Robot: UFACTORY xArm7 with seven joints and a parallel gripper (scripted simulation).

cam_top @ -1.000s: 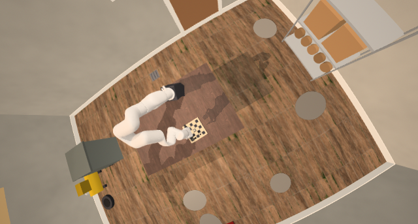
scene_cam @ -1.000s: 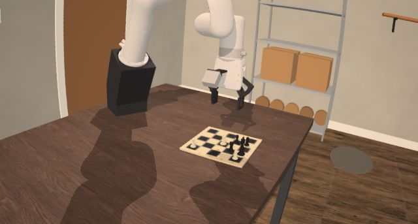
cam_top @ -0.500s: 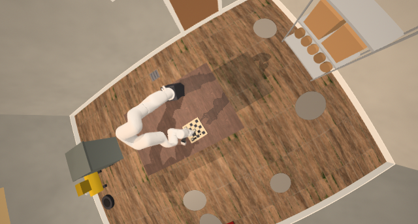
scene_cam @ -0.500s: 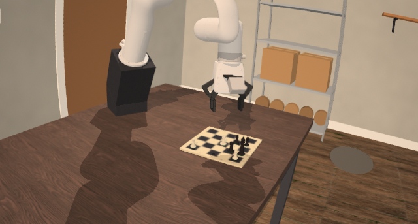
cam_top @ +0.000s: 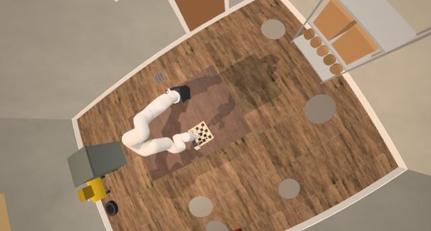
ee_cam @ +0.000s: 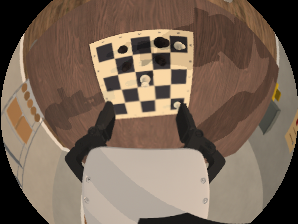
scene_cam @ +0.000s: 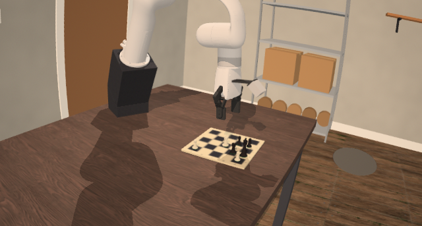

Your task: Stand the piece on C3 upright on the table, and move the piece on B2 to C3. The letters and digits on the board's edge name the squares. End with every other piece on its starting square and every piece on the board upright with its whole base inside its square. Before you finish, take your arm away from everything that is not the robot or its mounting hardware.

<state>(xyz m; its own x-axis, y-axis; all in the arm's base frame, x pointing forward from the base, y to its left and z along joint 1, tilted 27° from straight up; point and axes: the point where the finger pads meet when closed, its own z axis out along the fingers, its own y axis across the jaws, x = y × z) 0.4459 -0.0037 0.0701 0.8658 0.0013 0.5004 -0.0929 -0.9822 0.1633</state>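
The chessboard lies 12 cm below my hand.
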